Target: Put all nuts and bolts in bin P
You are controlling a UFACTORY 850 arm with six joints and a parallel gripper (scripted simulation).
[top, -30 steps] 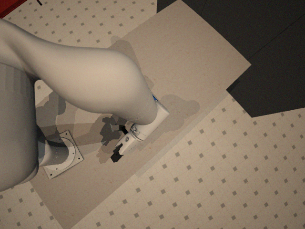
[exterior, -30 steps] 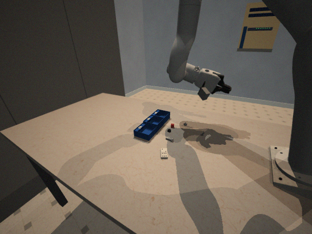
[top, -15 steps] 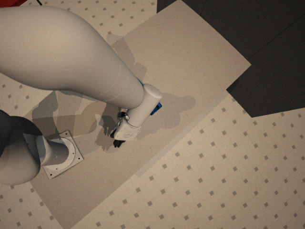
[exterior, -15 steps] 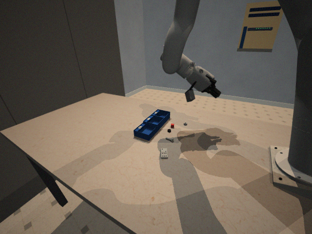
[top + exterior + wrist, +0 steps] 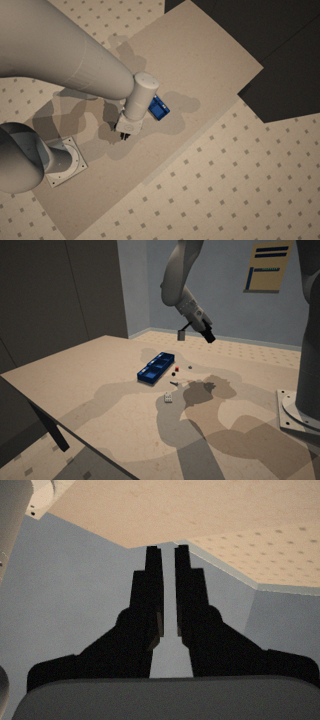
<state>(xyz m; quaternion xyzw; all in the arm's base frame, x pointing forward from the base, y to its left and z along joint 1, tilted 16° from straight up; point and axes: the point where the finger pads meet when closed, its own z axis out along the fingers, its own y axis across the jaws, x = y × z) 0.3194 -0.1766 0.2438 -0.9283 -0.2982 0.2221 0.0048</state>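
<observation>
The blue bin lies 23 cm ahead of my hand, 16 cm below it and 6 cm to the left of it. The rest, counted from my hand: grey nut (17 cm below, 7 cm ahead, 1 cm to the right); then red die (17 cm below, 14 cm ahead, 4 cm to the left); then black nut (17 cm below, 14 cm ahead, 9 cm to the left).
</observation>
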